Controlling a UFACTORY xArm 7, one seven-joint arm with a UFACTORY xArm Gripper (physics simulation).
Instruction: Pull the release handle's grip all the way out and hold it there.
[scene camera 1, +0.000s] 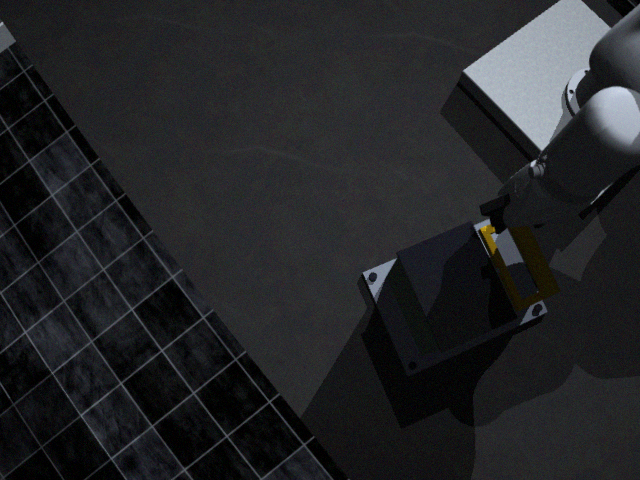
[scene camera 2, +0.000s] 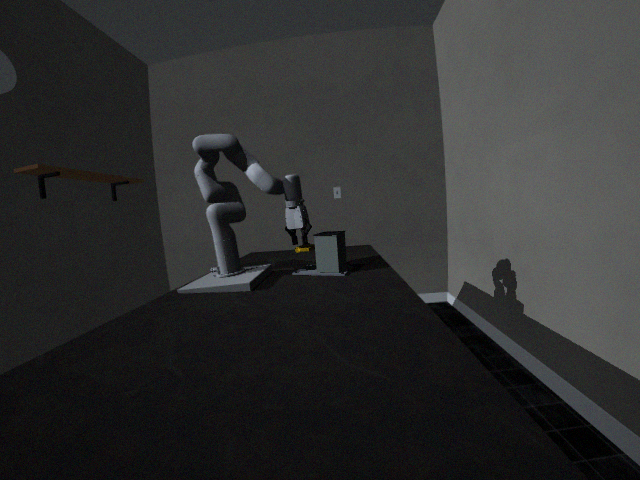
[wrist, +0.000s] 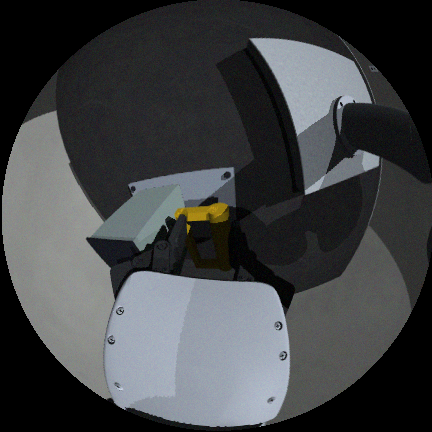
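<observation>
The release handle is a yellow rectangular loop (scene camera 1: 537, 266) (scene camera 2: 302, 249) (wrist: 221, 240) at one side of a grey-green box (scene camera 1: 454, 279) (scene camera 2: 328, 253) (wrist: 135, 215). Its thick outer grip bar is apart from the box face, with an opening between the bars. The box stands on a pale base plate (scene camera 1: 379, 276) (wrist: 210, 185) with dark bolts. My gripper (scene camera 2: 299, 243) (wrist: 208, 227) is partly open and points down at the handle. In the wrist view one finger is at the box side of the grip bar and the other at its outer side. The fingertips' depth and any contact are unclear.
The arm's pale mounting block (scene camera 1: 532, 72) (scene camera 2: 222, 281) (wrist: 310, 90) stands on the same dark table, near the box. A wooden wall shelf (scene camera 2: 77, 173) is at the left. Dark tiled floor (scene camera 1: 93, 248) lies past the table edge.
</observation>
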